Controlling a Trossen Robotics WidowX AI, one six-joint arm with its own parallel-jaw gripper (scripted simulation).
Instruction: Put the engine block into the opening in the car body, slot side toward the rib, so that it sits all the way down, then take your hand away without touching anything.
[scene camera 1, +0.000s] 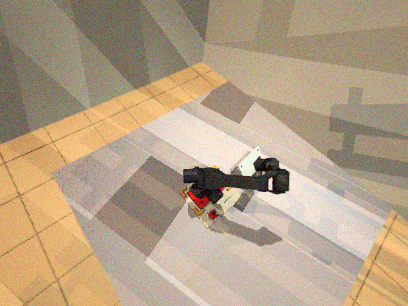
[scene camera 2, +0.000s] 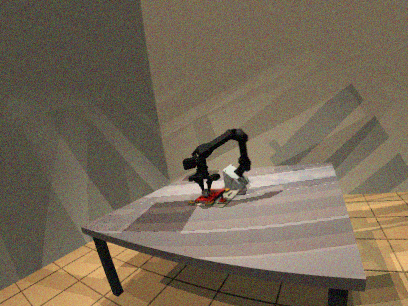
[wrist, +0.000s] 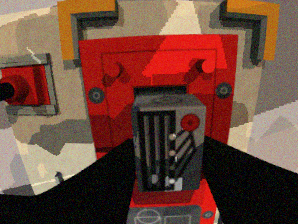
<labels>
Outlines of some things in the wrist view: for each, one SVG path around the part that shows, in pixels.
My gripper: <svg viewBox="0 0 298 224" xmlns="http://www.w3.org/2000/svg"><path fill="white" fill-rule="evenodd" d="M133 139L125 140L124 143L121 143L118 147L94 161L93 164L90 164L88 168L82 169L76 176L69 177L64 183L61 181L60 184L52 186L51 189L45 190L44 193L36 194L36 196L16 196L16 194L1 193L0 224L126 224L130 202L132 202L130 197L132 197L134 179L136 179ZM204 136L202 169L204 169L206 183L208 183L210 190L212 190L210 193L212 193L214 201L216 201L218 212L220 212L223 221L222 224L298 224L298 173L266 163L265 160L261 160L259 157L254 159L254 156L249 155L247 152L241 152L239 149L231 147L231 145L222 143L222 141Z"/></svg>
A red car body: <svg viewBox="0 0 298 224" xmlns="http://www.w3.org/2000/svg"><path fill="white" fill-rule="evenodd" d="M204 169L201 172L200 188L198 190L138 192L136 175L126 224L214 224L217 206L212 193L210 193L212 190L210 190L208 183L206 183ZM238 35L172 34L78 40L78 45L80 45L78 52L80 52L82 81L84 81L86 103L88 103L90 127L92 127L97 160L118 147L121 143L124 143L125 140L133 139L132 113L130 113L130 109L132 109L136 96L194 93L197 99L206 107L204 136L212 137L214 140L227 144L227 141L229 141L231 111L233 111Z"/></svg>
</labels>
